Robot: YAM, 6 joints.
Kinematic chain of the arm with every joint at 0, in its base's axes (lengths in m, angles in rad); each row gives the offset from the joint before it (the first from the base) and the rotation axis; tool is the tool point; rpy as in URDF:
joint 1: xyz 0 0 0.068 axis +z
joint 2: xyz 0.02 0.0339 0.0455 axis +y
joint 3: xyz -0.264 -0.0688 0 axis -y
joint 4: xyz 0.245 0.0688 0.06 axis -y
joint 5: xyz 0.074 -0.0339 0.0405 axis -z
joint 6: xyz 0.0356 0 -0.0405 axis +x
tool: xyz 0 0 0 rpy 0 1.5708 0
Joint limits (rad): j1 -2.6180..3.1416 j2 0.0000..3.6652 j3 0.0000..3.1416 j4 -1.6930..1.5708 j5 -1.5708..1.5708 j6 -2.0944..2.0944
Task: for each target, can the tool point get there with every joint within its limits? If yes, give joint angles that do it. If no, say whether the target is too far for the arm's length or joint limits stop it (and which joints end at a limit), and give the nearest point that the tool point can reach.
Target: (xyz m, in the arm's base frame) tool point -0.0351 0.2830 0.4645
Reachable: yes | joints 1.5976 1.6167 2.0807 -1.3707 -0.8846 1.3923
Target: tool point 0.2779 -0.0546 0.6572
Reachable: yes | joints -0.2792 2.0508 2.7898 0.8362 -0.7435 0.2048
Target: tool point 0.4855 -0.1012 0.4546
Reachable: yes | joints -0.1595 2.5640 2.7231 1.1946 0.6958 1.1136
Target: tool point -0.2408 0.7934 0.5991
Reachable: no: too far | nearest point -0.1617 0.5326 0.4355 | short by 0.318 m
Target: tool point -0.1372 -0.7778 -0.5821
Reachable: no: too far | nearest point -0.0867 -0.4917 -0.2795 | short by 0.420 m
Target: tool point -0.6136 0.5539 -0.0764
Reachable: no: too far | nearest point -0.4670 0.4216 -0.0299 | short by 0.203 m
